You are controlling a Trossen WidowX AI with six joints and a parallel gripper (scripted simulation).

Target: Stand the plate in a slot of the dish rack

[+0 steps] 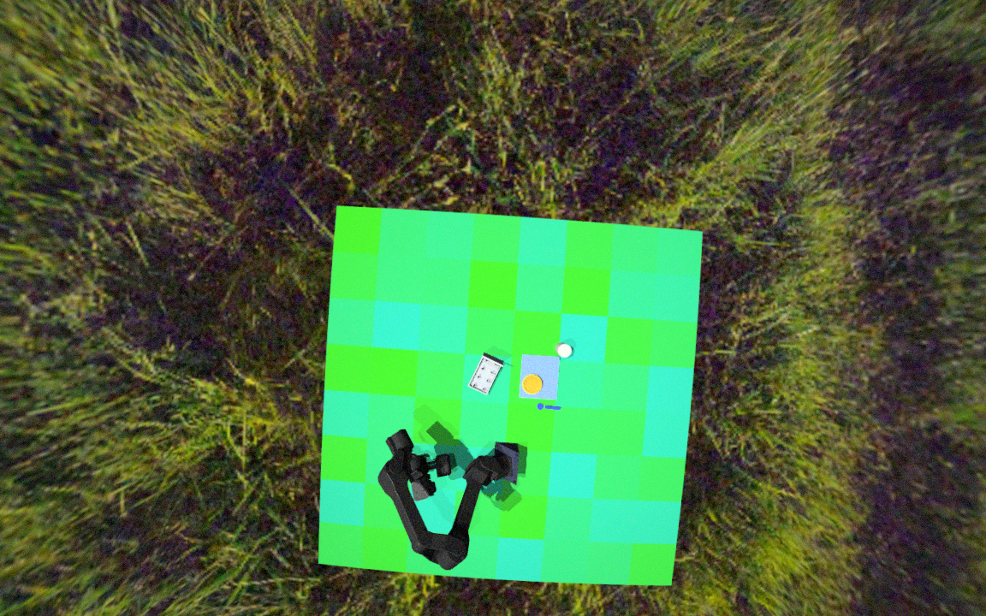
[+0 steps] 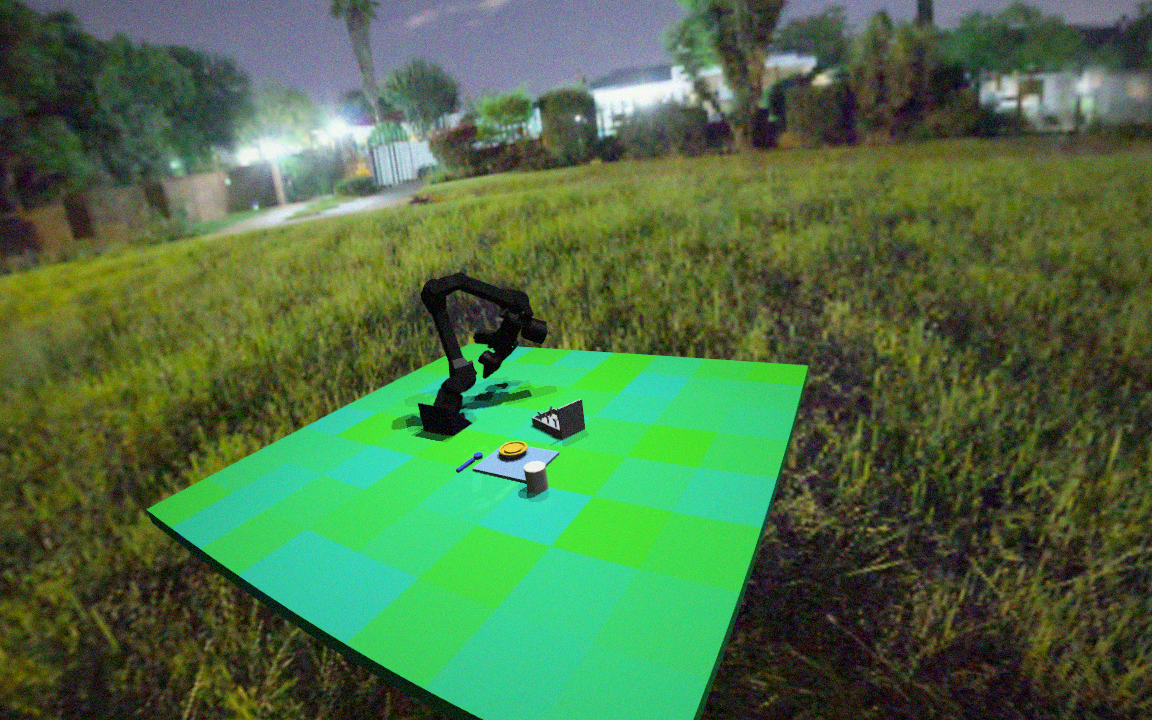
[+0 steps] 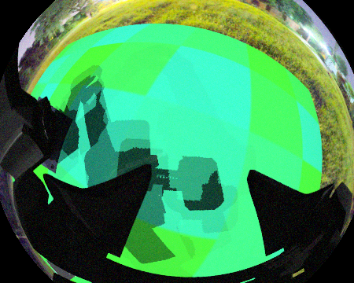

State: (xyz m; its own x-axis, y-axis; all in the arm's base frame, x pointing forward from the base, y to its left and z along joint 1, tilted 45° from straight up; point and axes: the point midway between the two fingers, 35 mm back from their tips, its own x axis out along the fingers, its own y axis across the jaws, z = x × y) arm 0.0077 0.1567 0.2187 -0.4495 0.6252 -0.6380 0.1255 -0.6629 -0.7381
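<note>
The yellow plate is 38 cm to the right of my gripper tip, 27 cm ahead of it and 4 cm below it. Also, from my gripper tip: blue spoon (42 cm to the right, 18 cm ahead, 5 cm below); then pale blue mat (40 cm to the right, 29 cm ahead, 5 cm below); then grey dish rack (32 cm ahead, 22 cm to the right, 3 cm below).
</note>
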